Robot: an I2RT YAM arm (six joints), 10 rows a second.
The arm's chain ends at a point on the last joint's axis. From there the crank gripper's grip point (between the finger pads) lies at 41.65 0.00 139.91 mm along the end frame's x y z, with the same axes.
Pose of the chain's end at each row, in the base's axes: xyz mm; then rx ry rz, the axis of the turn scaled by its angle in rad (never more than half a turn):
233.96, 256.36, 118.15, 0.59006, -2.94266, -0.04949
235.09, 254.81, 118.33, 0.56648, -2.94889, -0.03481
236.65, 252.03, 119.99, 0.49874, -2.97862, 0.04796
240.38, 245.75, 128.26, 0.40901, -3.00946, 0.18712
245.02, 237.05, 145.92, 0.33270, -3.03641, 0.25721
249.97, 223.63, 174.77, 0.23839, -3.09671, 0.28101
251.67, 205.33, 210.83, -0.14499, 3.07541, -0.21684
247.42, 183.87, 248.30, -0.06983, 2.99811, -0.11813
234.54, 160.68, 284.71, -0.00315, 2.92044, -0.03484
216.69, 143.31, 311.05, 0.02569, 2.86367, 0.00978
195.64, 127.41, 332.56, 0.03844, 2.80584, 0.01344
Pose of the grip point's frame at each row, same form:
175.89, 240.95, -14.89, 0.59006, -2.94266, -0.04949
177.20, 238.91, -14.73, 0.56648, -2.94889, -0.03481
181.63, 231.44, -13.64, 0.49874, -2.97862, 0.04796
189.11, 216.13, -5.17, 0.40901, -3.00946, 0.18712
196.47, 203.99, 12.28, 0.33270, -3.03641, 0.25721
207.55, 192.11, 38.70, 0.23839, -3.09671, 0.28101
218.87, 182.06, 70.50, -0.14499, 3.07541, -0.21684
226.03, 171.22, 104.45, -0.06983, 2.99811, -0.11813
224.57, 157.22, 139.11, -0.00315, 2.92044, -0.03484
215.02, 144.67, 165.09, 0.02569, 2.86367, 0.00978
202.40, 129.26, 186.75, 0.03844, 2.80584, 0.01344

